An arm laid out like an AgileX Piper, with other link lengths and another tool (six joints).
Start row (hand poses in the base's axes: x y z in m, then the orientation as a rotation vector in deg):
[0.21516, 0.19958, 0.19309, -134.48, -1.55, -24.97]
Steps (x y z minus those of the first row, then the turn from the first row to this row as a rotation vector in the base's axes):
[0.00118, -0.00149, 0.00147, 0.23, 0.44, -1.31]
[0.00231, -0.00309, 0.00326, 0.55, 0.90, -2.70]
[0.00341, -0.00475, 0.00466, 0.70, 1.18, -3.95]
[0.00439, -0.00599, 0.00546, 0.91, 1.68, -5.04]
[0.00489, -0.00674, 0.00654, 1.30, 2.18, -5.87]
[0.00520, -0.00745, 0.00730, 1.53, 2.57, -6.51]
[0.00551, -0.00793, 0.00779, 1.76, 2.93, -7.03]
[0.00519, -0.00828, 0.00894, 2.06, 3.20, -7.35]
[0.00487, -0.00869, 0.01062, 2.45, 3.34, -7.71]
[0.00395, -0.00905, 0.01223, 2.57, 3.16, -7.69]
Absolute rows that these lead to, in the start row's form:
[0.21634, 0.19809, 0.19456, -134.48, 0.25, -25.08]
[0.21747, 0.19649, 0.19635, -134.39, 2.16, -25.19]
[0.21857, 0.19483, 0.19775, -134.40, 3.80, -25.45]
[0.21955, 0.19359, 0.19855, -134.36, 5.36, -25.37]
[0.22005, 0.19284, 0.19963, -134.13, 6.65, -25.15]
[0.22036, 0.19213, 0.20039, -134.01, 7.63, -24.98]
[0.22067, 0.19165, 0.20088, -133.88, 8.45, -24.79]
[0.22035, 0.19130, 0.20203, -133.64, 9.01, -24.60]
[0.22003, 0.19089, 0.20371, -133.30, 9.57, -24.57]
[0.21911, 0.19053, 0.20532, -133.14, 9.48, -24.76]

